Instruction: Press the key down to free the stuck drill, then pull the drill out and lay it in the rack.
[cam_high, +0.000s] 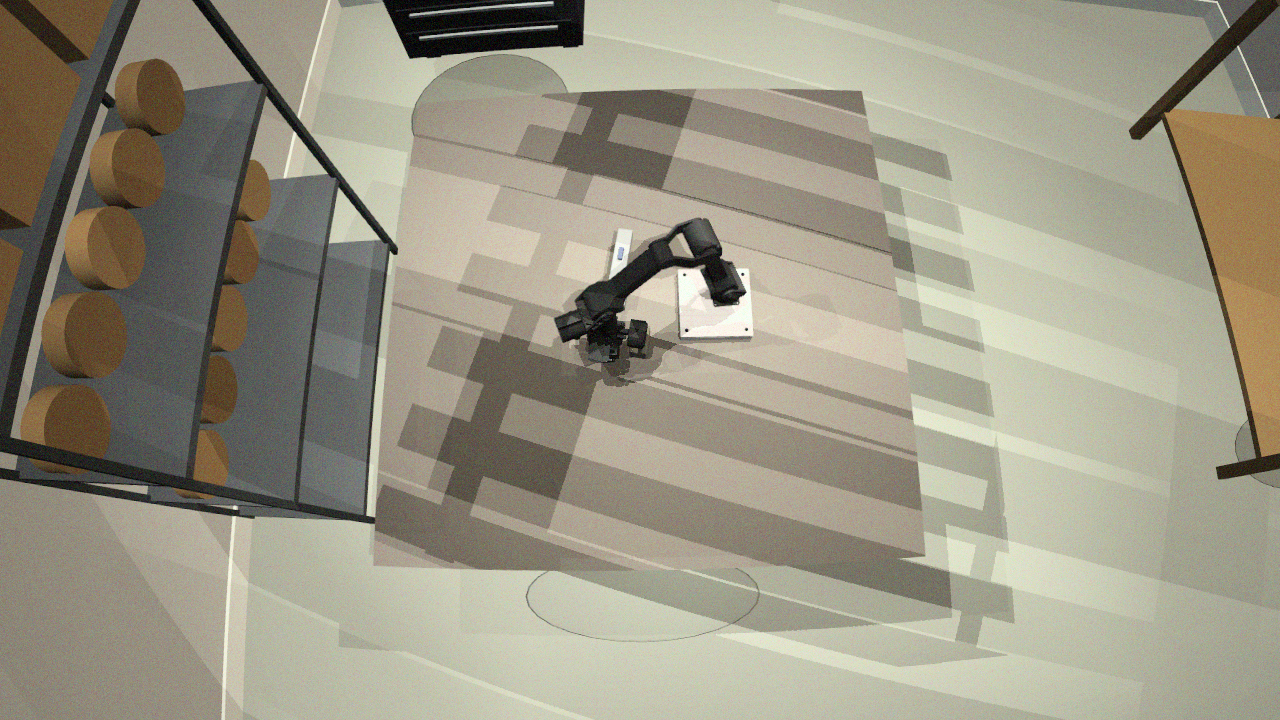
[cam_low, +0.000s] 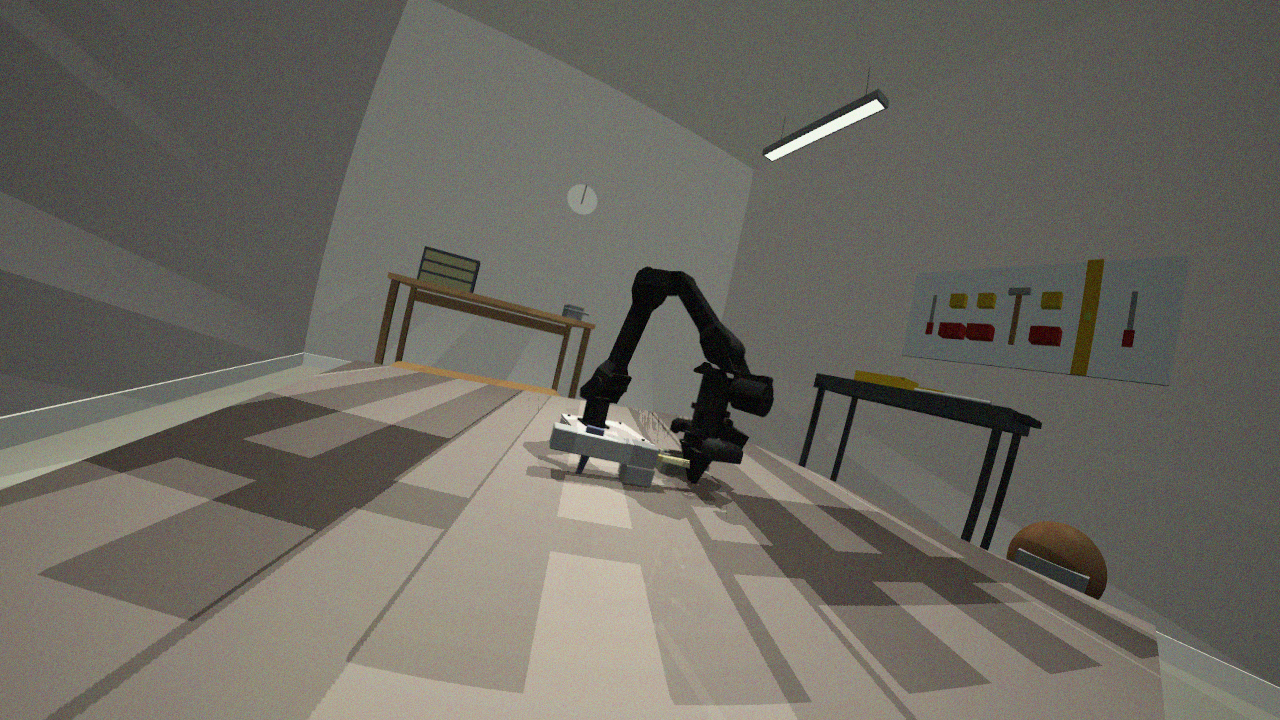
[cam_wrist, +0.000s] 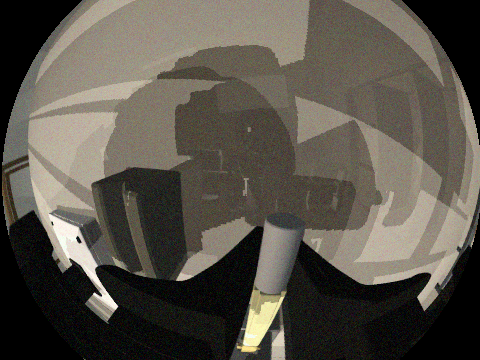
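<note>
Right now my gripper tip is 40 mm to the left of the drill, 40 mm below it and 10 mm past it. Also, from my gripper tip: blue key 200 mm to the right, 50 mm behind, 40 mm above; then dark grey rack 80 mm behind, 10 mm to the left, 10 mm above.
</note>
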